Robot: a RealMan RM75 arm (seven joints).
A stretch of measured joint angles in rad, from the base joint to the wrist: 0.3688 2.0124 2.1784 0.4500 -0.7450 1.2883 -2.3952; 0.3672 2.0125 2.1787 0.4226 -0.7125 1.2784 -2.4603; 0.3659 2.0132 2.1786 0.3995 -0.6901 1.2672 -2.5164; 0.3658 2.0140 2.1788 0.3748 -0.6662 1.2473 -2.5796; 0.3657 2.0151 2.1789 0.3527 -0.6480 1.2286 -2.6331; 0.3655 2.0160 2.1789 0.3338 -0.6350 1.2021 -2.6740; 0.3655 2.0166 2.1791 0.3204 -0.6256 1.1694 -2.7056; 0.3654 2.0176 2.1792 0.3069 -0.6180 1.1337 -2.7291; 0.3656 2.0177 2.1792 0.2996 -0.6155 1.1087 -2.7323; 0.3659 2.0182 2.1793 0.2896 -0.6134 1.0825 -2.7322; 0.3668 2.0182 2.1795 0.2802 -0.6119 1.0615 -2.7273; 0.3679 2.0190 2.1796 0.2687 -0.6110 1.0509 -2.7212; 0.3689 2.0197 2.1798 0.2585 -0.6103 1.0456 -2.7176; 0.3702 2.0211 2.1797 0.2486 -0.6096 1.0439 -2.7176
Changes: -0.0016 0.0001 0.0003 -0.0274 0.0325 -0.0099 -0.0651; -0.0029 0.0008 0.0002 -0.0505 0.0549 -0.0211 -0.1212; -0.0030 0.0016 0.0004 -0.0752 0.0788 -0.0410 -0.1844; -0.0031 0.0027 0.0005 -0.0973 0.0970 -0.0597 -0.2379; -0.0033 0.0036 0.0005 -0.1162 0.1100 -0.0862 -0.2788; -0.0033 0.0042 0.0007 -0.1296 0.1194 -0.1189 -0.3104; -0.0034 0.0052 0.0008 -0.1431 0.1270 -0.1546 -0.3339; -0.0032 0.0053 0.0008 -0.1504 0.1295 -0.1796 -0.3371; -0.0029 0.0058 0.0009 -0.1604 0.1316 -0.2058 -0.3370; -0.0020 0.0058 0.0011 -0.1698 0.1331 -0.2268 -0.3321; -0.0009 0.0066 0.0012 -0.1813 0.1340 -0.2374 -0.3260; 0.0001 0.0073 0.0014 -0.1915 0.1347 -0.2427 -0.3224; 0.0014 0.0087 0.0013 -0.2014 0.1354 -0.2444 -0.3224
